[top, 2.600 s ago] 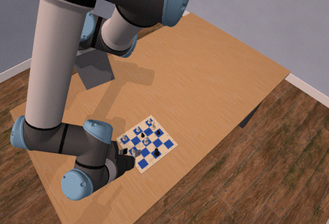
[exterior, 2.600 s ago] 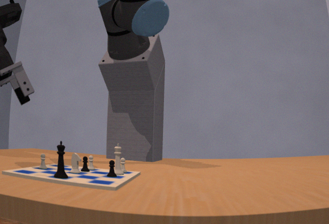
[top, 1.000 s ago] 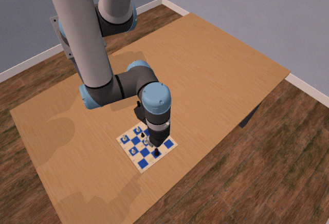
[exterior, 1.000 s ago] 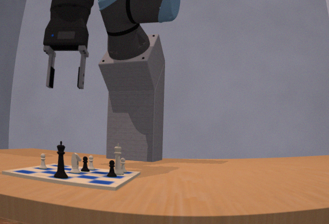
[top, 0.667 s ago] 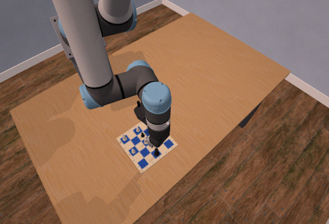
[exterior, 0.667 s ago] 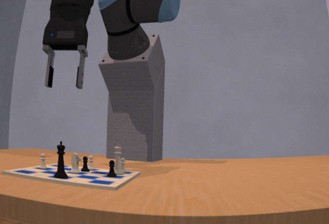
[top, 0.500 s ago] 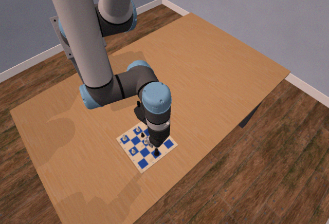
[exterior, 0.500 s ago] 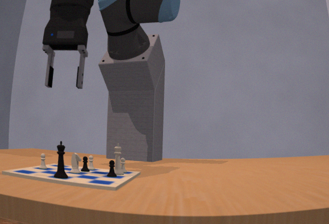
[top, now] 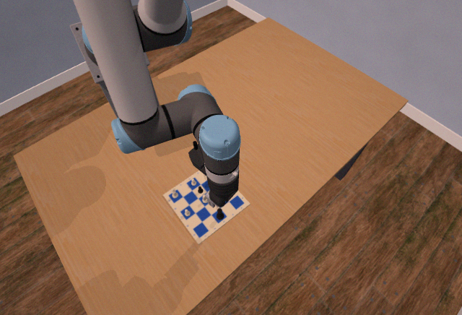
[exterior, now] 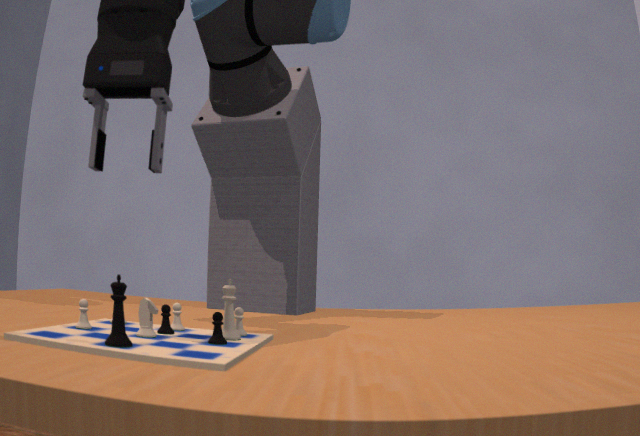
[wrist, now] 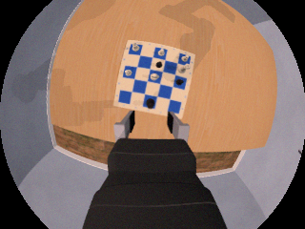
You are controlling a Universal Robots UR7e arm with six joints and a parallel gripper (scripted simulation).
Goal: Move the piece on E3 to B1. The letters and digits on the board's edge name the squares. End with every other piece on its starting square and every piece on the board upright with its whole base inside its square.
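Now: hand 140 mm above the black piece. Also, from my hand: white king 90 mm behind, 110 mm to the left, 140 mm below; chessboard 80 mm behind, 30 mm to the left, 180 mm below.
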